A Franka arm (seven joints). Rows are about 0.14 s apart.
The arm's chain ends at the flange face. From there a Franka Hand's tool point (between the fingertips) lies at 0.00 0.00 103.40 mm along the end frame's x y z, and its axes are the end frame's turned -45 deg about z.
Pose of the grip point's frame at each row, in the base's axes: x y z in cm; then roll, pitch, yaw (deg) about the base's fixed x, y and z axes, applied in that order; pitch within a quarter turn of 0, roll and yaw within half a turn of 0:
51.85 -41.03 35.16 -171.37 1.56 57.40
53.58 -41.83 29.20 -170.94 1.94 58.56
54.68 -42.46 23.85 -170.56 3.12 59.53
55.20 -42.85 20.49 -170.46 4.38 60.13
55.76 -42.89 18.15 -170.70 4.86 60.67
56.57 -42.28 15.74 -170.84 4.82 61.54
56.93 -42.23 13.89 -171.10 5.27 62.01
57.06 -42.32 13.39 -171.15 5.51 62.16
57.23 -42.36 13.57 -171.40 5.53 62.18
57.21 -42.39 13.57 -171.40 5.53 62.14
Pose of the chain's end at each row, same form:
53.31 -41.63 45.38 -174.98 7.20 12.60
55.15 -42.38 39.41 -174.94 7.77 13.75
56.42 -42.84 34.03 -175.51 8.88 14.62
57.07 -43.03 30.66 -176.34 9.84 15.08
57.64 -42.95 28.32 -176.86 10.01 15.55
58.43 -42.31 25.91 -176.93 9.88 16.42
58.78 -42.15 24.06 -177.44 10.01 16.82
58.92 -42.20 23.56 -177.65 10.15 16.94
59.06 -42.21 23.75 -177.84 9.98 16.95
59.04 -42.24 23.75 -177.84 9.98 16.91

